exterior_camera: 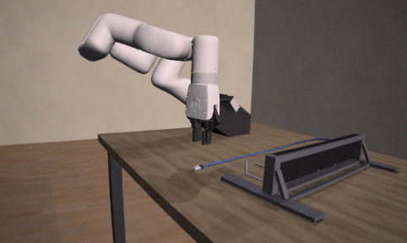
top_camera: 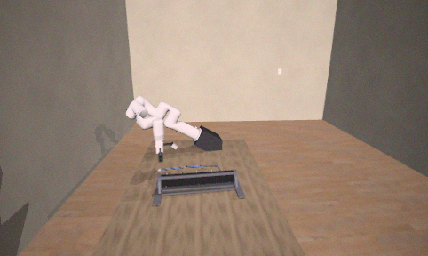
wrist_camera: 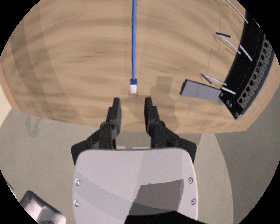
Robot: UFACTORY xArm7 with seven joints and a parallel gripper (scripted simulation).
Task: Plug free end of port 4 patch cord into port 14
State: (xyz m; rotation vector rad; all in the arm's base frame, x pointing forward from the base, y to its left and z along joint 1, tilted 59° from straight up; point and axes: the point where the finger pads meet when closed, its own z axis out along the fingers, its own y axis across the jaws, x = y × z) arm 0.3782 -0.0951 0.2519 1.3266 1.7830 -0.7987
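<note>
Now: the pale plug 20 mm to the right of my hand and 90 mm below it.
</note>
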